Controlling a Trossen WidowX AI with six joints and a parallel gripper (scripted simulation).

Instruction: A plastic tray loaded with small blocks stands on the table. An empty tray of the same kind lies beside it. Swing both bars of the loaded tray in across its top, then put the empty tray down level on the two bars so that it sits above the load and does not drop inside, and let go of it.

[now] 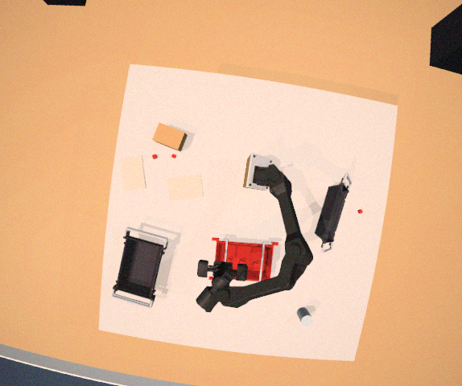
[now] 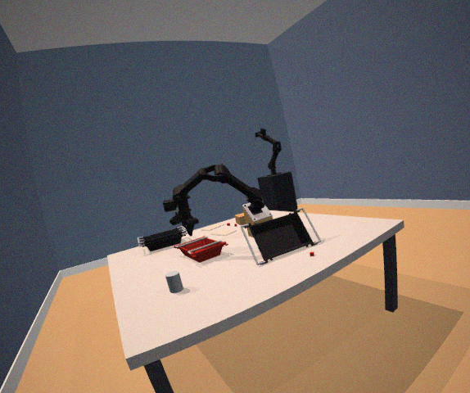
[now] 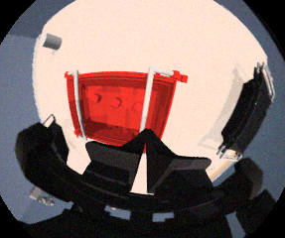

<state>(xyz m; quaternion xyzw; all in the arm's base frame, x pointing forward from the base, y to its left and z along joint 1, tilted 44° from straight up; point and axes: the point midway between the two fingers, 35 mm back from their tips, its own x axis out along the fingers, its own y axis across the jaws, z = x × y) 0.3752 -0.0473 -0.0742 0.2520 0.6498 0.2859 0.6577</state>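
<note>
Right now my gripper tip is 45 cm to the right of the black tray, 26 cm past it and 2 cm above it. Round my gripper tip: grey cylinder (41 cm to the left, 23 cm ahead, 6 cm below); then tan box (49 cm behind, 31 cm to the right, 6 cm below).
</note>
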